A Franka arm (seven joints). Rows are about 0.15 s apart.
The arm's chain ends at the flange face. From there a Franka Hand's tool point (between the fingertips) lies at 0.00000 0.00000 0.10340 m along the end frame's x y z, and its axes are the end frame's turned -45 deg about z.
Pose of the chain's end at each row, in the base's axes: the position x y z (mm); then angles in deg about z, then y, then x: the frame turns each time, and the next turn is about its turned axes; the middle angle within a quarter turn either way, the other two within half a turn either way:
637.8 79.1 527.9 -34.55 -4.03 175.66
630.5 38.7 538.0 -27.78 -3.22 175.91
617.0 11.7 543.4 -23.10 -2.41 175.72
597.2 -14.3 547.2 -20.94 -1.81 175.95
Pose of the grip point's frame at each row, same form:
639.3 68.5 425.1 10.29 0.21 174.08
632.2 29.5 435.0 17.08 0.61 174.83
618.0 2.9 440.4 21.76 1.32 175.27
597.6 -22.3 444.1 23.94 1.58 175.86

